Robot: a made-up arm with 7 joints.
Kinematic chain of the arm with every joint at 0, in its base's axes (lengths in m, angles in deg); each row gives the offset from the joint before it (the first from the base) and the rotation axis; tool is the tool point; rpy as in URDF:
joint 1: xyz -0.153 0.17 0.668 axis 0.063 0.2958 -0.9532
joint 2: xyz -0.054 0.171 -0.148 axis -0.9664 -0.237 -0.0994
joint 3: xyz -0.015 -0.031 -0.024 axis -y
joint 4: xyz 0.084 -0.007 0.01 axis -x
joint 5: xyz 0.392 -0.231 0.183 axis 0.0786 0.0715 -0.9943
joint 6: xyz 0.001 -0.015 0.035 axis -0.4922 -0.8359 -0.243
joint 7: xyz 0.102 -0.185 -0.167 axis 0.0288 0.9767 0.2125
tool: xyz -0.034 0.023 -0.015 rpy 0 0 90
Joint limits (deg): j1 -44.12..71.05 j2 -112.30..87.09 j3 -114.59..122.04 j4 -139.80..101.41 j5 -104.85..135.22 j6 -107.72..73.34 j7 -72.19..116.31
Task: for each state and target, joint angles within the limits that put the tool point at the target. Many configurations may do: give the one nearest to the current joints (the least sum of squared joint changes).
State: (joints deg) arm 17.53 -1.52 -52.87 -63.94 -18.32 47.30 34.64
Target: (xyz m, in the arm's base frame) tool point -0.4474 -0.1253 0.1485
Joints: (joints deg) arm 33.32 17.55 -50.36 -55.37 33.64 36.84 36.78
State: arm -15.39 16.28 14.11 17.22 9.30 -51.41 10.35
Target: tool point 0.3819 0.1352 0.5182
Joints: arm -23.03 -3.96 -6.56 5.91 -12.10 -20.66 10.56
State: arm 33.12 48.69 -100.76 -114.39 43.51 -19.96 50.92
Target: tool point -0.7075 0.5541 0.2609
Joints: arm 32.17 38.83 -114.59 -113.27 18.66 3.80 55.09
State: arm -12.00 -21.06 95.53 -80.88 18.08 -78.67 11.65
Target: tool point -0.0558 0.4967 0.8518
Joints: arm -21.64 7.81 84.08 -107.74 5.56 -59.67 12.32
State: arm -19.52 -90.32 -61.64 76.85 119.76 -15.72 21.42
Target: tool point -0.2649 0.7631 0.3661
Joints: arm -16.91 -83.83 -70.36 73.49 134.14 -40.23 16.87
